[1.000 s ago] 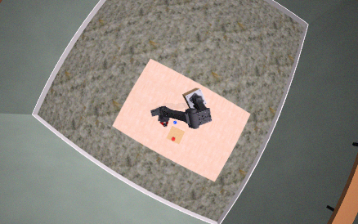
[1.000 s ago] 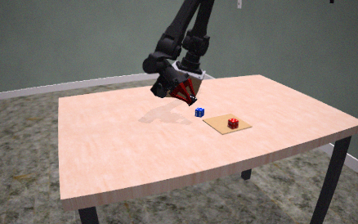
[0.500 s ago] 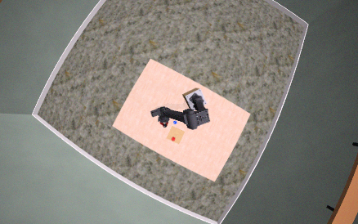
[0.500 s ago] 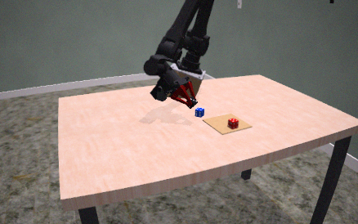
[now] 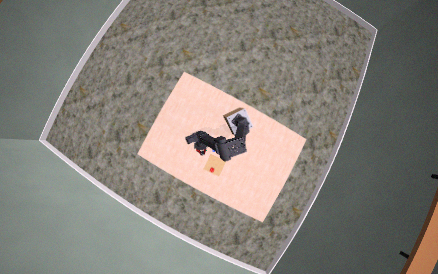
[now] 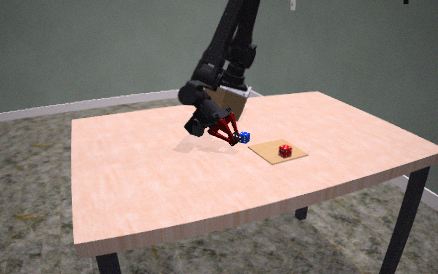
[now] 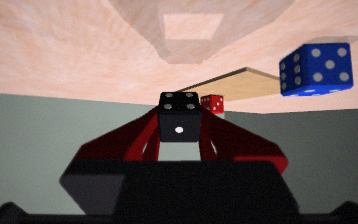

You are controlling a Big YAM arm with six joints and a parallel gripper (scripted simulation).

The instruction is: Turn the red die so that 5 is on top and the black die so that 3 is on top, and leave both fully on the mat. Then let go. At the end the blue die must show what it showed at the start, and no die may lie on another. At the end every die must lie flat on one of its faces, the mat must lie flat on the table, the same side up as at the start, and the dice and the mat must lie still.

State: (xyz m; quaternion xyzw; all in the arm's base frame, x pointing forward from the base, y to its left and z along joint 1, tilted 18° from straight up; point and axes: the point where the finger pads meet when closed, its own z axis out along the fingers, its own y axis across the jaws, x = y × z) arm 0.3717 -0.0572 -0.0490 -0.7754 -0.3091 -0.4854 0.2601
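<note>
Right now the blue die is 80 mm behind my hand, 50 mm to the left of it and 30 mm below it. From my hand the other things lie so: red die (140 mm to the left, 60 mm ahead, 30 mm below); black die (right at my hand); tan mat (140 mm to the left, 40 mm below, 10 mm ahead).
</note>
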